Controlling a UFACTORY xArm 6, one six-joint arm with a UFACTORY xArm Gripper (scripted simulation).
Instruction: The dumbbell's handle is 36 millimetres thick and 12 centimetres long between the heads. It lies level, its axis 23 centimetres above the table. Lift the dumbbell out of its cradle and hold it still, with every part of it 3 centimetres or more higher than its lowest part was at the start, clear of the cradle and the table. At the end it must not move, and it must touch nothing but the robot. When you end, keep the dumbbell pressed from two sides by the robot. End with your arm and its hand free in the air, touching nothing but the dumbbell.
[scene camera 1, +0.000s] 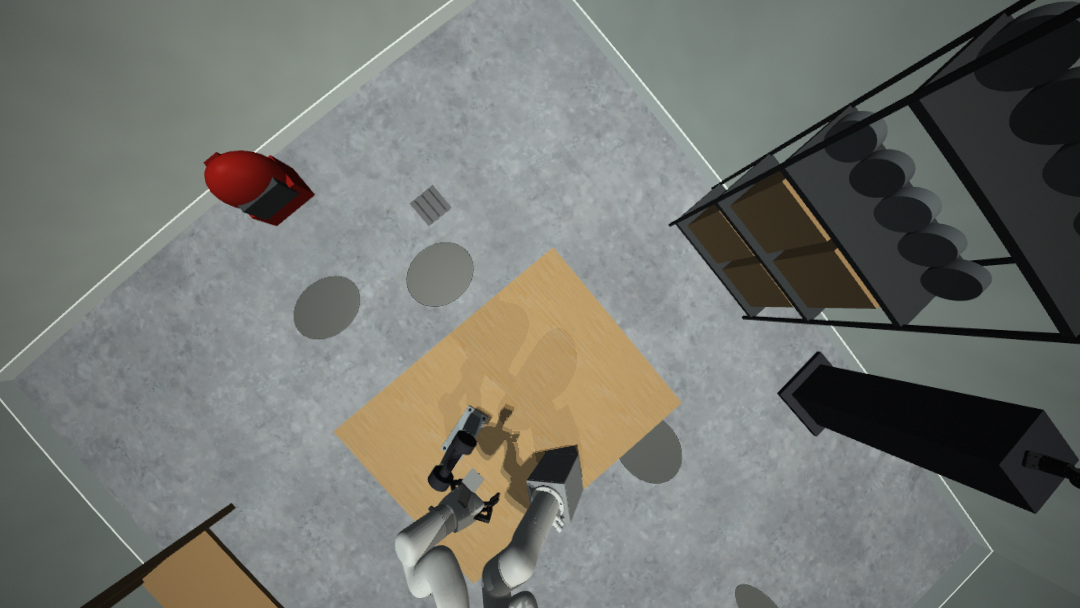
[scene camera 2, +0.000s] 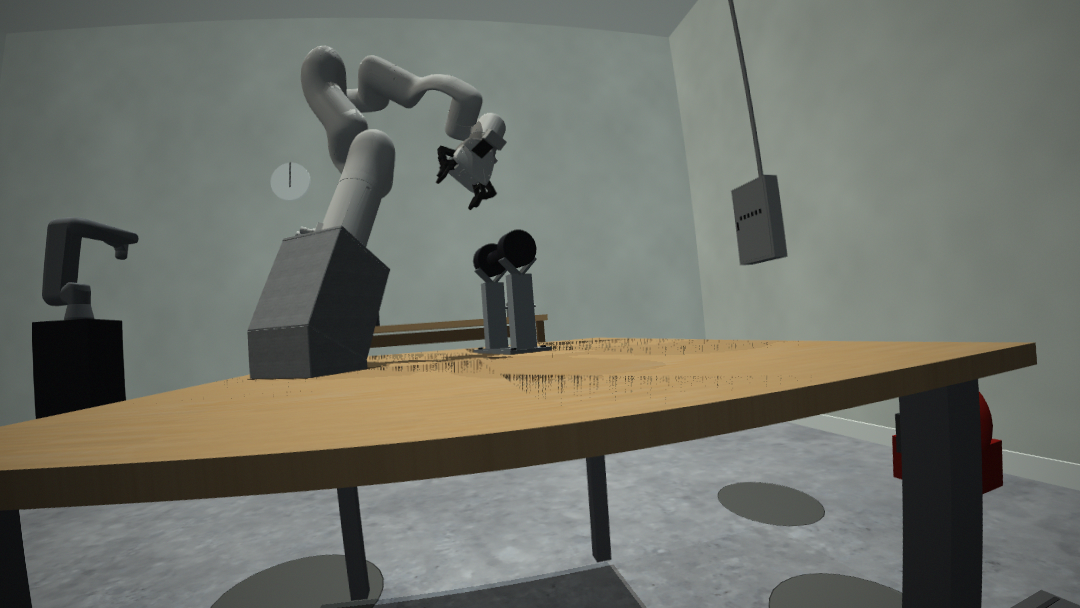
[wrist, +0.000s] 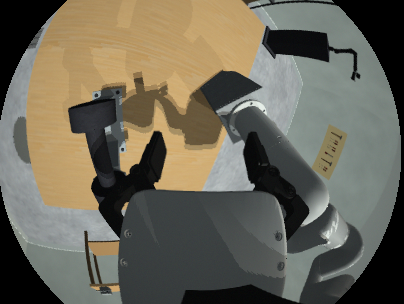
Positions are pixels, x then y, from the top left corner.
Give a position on a grey two-post cradle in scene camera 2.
At 523, 339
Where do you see my gripper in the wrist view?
205, 140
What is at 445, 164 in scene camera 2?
My gripper.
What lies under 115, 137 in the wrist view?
A grey two-post cradle.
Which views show the dumbbell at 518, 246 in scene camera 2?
Scene camera 1, scene camera 2 and the wrist view: all of them.
